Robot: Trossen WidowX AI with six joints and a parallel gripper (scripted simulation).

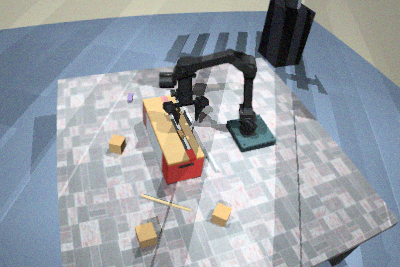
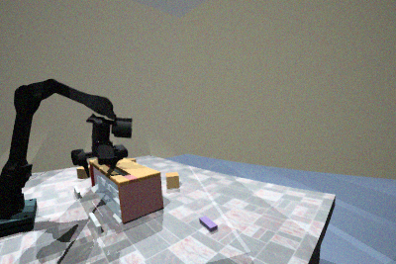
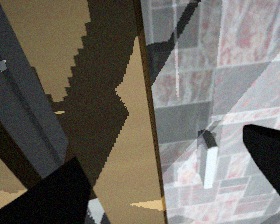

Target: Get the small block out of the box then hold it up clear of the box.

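Right now the box is 4 cm ahead of my gripper tip, 2 cm to the left of it and 5 cm below it. Also, from my gripper tip: thin stick (18 cm ahead, 28 cm to the left, 11 cm below); tan block (5 cm ahead, 4 cm to the left, 3 cm below).
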